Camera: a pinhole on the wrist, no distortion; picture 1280 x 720 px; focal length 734.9 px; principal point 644.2 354.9 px. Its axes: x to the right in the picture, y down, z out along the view. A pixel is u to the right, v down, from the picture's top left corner.
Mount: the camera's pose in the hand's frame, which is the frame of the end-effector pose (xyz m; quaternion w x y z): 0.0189 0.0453 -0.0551 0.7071 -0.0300 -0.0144 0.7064
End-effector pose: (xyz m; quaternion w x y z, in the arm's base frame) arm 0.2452 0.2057 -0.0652 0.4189 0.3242 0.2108 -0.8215
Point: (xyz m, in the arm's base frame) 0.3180 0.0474 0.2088
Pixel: 812.6 661.2
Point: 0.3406 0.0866 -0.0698
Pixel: outside the picture
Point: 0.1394 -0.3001 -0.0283
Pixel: outside the picture
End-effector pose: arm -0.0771 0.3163 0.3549 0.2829 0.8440 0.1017 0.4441
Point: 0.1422 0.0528 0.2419
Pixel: 795.3 460.3
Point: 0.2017 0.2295 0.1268
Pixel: 404.8 397.8
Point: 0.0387 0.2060 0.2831
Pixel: 611.9 463.7
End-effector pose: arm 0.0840 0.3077 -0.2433 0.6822 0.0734 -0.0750 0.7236
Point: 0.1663 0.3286 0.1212
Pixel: 385.4 174.1
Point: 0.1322 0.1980 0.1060
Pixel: 470.6 406.4
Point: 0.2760 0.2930 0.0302
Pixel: 79.7 278.8
